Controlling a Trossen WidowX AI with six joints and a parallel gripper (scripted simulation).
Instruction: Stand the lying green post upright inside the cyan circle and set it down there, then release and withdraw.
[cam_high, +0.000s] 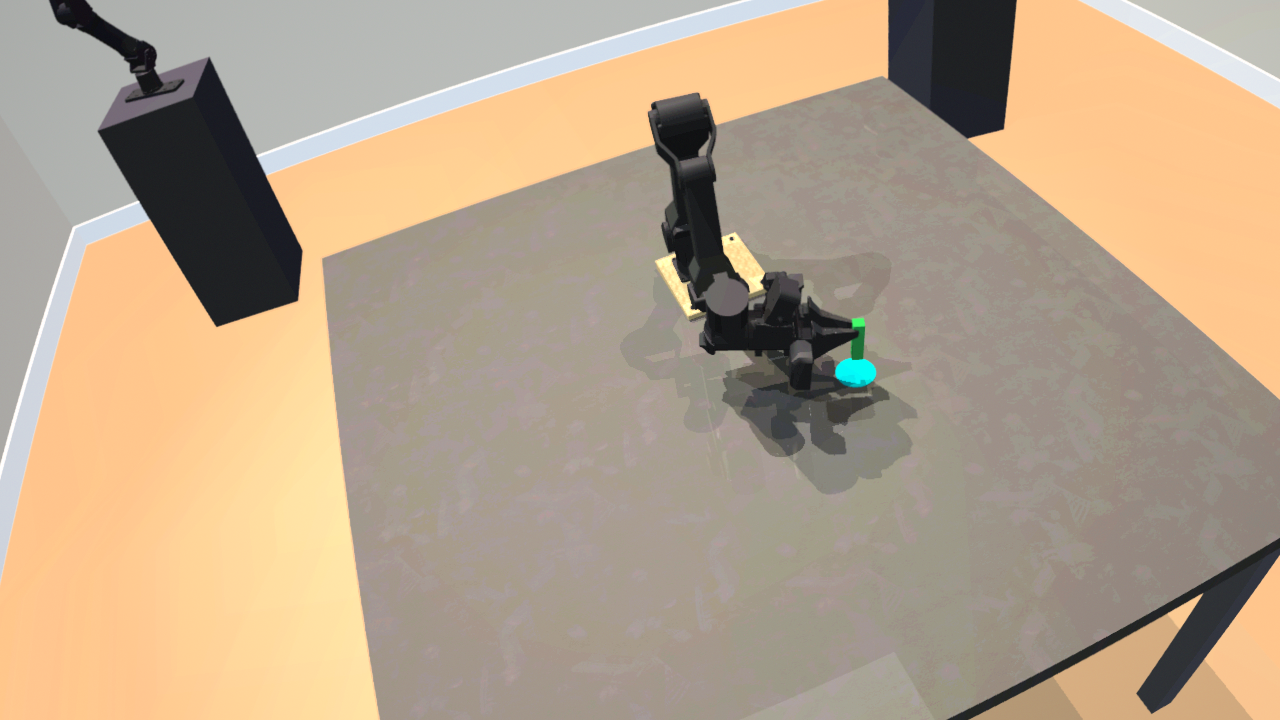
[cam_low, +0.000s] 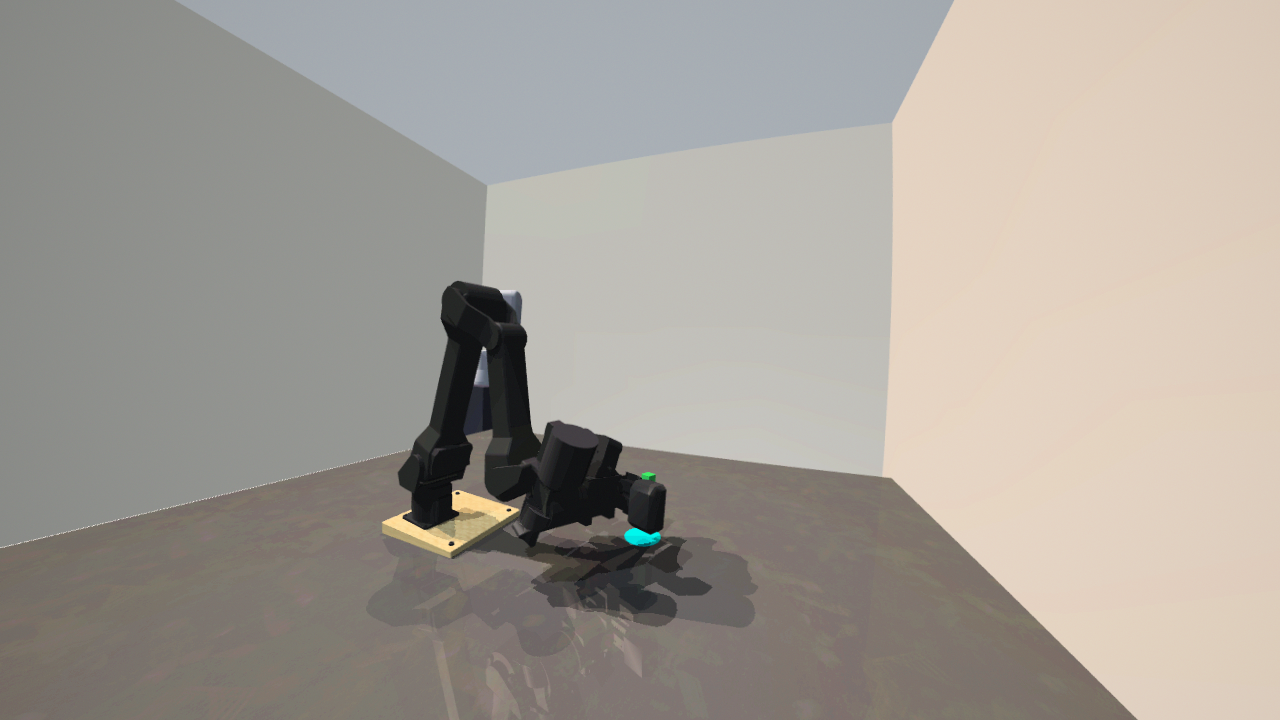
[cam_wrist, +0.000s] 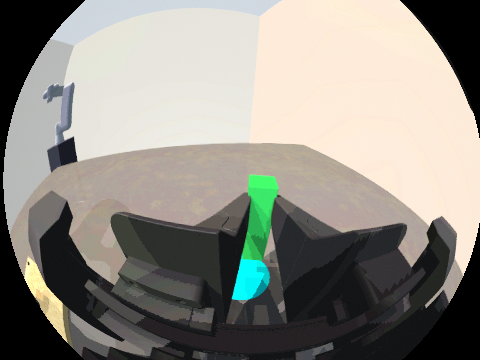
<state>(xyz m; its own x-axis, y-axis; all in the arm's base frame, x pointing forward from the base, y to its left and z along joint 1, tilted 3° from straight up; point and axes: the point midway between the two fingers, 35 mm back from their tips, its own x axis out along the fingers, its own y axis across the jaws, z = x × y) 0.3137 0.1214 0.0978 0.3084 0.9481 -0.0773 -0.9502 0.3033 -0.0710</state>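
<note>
Now: gripper tip 1 cm past the cyan circle and 9 cm above it. The rest, counted from my gripper tip: green post: 2 cm below.
</note>
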